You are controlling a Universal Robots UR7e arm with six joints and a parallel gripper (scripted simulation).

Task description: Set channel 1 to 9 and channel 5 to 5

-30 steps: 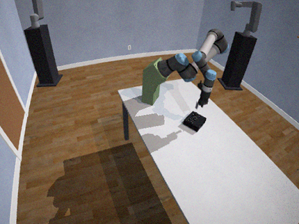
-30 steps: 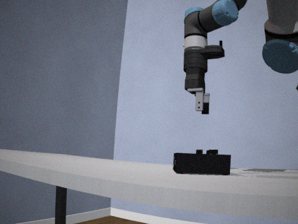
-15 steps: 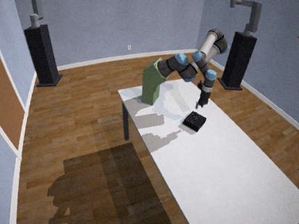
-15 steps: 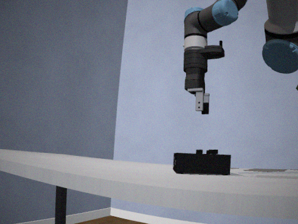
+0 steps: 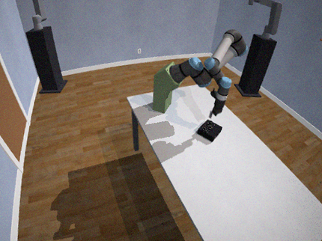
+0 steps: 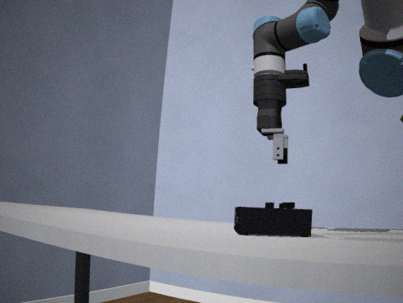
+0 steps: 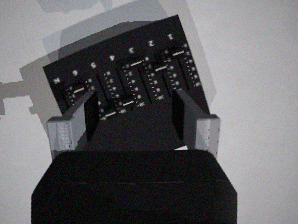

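My gripper is now 50 mm past the channel 1 fader cap, 20 mm to the right of it and 110 mm above it. The rest, counted from my hand: channel 2 fader cap 30 mm behind, 20 mm to the left, 110 mm below; then channel 3 fader cap 20 mm behind, 10 mm to the right, 110 mm below; then channel 5 fader cap 40 mm ahead, 10 mm to the right, 110 mm below.
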